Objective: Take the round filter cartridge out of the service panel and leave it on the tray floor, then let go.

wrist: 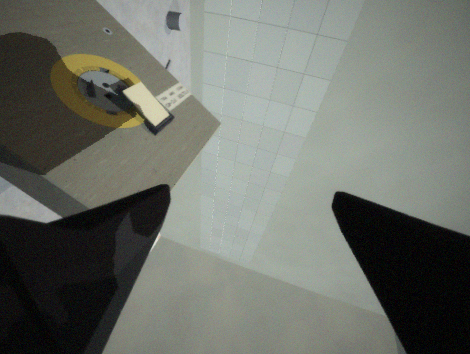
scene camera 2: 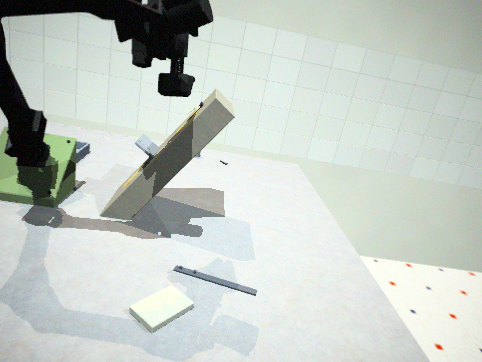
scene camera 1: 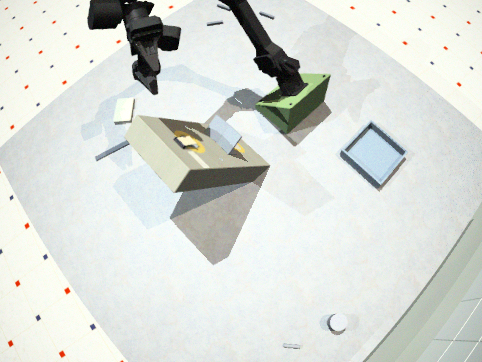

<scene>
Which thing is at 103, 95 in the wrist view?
A round filter cartridge.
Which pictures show my gripper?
The wrist view, scene camera 2 and scene camera 1: all of them.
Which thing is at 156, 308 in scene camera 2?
A white pad.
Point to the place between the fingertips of my gripper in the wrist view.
252, 196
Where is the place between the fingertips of my gripper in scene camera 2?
194, 58
</scene>
